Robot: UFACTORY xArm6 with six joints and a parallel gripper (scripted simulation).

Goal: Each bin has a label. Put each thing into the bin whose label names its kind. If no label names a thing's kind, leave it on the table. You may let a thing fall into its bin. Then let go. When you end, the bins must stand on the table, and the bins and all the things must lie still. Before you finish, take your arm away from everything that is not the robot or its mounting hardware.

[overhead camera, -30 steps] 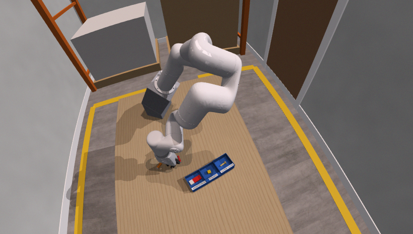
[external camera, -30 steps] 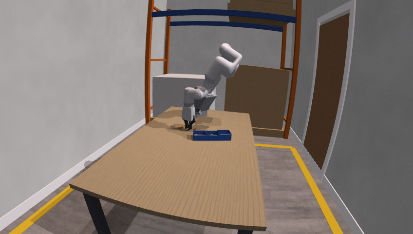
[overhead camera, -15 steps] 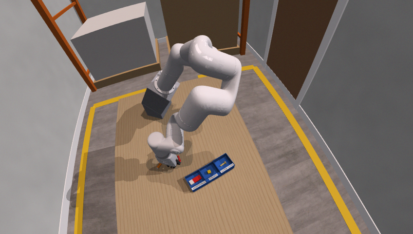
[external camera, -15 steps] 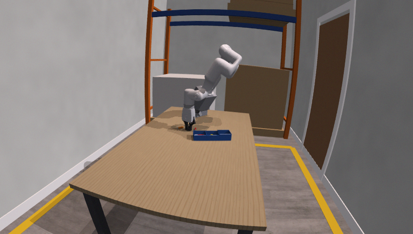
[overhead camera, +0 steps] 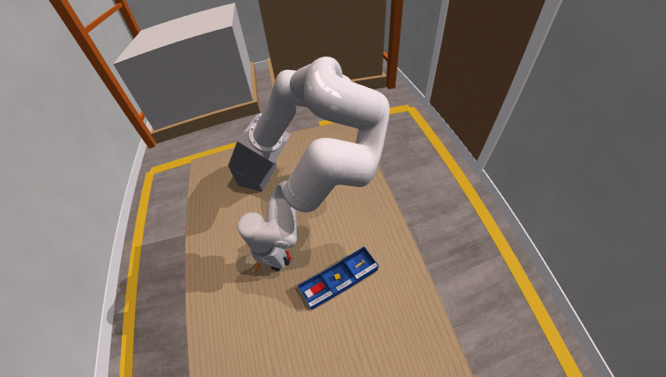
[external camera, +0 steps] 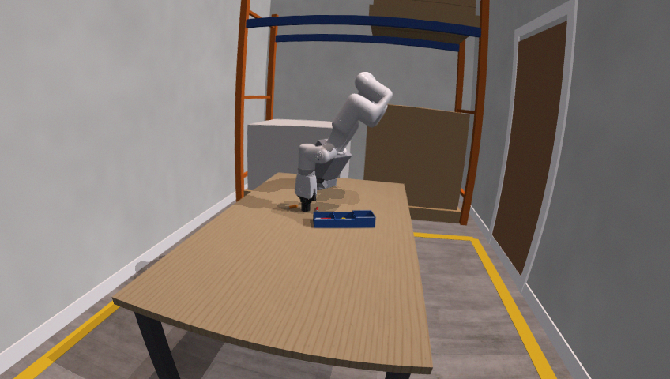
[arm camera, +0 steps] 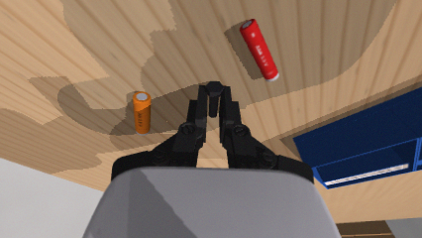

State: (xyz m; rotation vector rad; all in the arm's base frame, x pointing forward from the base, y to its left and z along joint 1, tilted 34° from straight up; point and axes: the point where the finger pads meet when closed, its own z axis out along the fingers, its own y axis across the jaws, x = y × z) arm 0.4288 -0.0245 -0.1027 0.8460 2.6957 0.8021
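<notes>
Now: hand 5 cm to the right of the red battery, 2 cm past it and 2 cm above it. Also, from my hand: eraser (12 cm ahead, 10 cm to the left, 1 cm below); black bolt (2 cm below, 1 cm behind); orange cylinder (7 cm to the right, 2 cm behind, 1 cm below).
</notes>
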